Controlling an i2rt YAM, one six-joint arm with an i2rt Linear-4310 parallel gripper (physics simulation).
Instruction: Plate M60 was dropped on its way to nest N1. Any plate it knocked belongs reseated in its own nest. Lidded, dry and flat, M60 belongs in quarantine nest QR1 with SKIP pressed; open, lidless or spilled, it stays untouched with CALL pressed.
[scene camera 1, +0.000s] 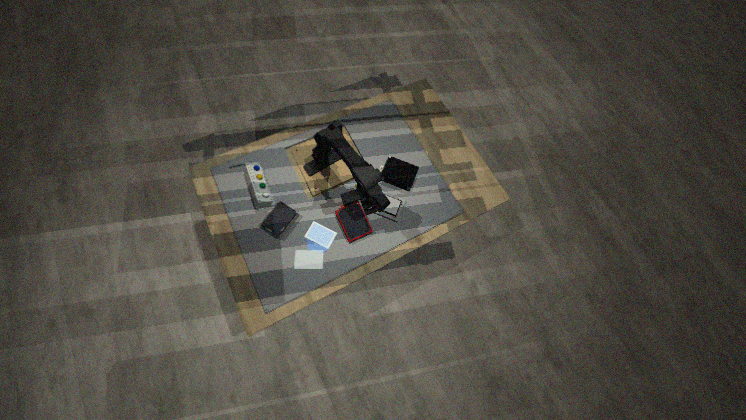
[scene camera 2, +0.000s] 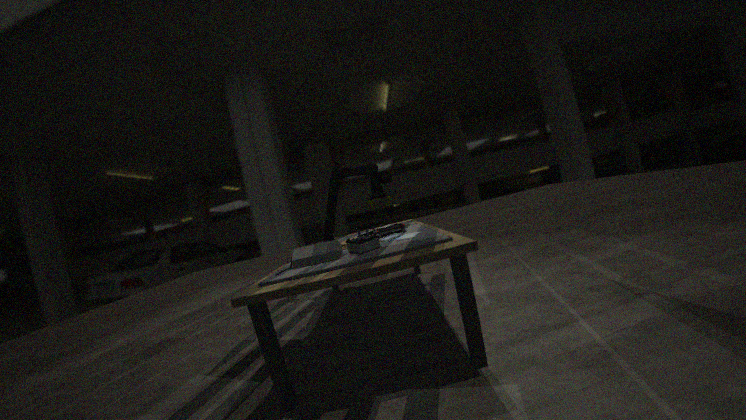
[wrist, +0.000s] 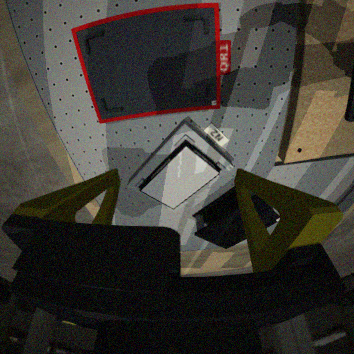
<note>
My gripper (wrist: 176, 174) is open, with nothing in its grasp. Also in view: a plate (wrist: 186, 169). Also in view: a button box (scene camera 1: 257, 181) and a red-framed dark plate (scene camera 1: 353, 220).
The red-framed dark plate is seen too in the wrist view (wrist: 146, 64).
</note>
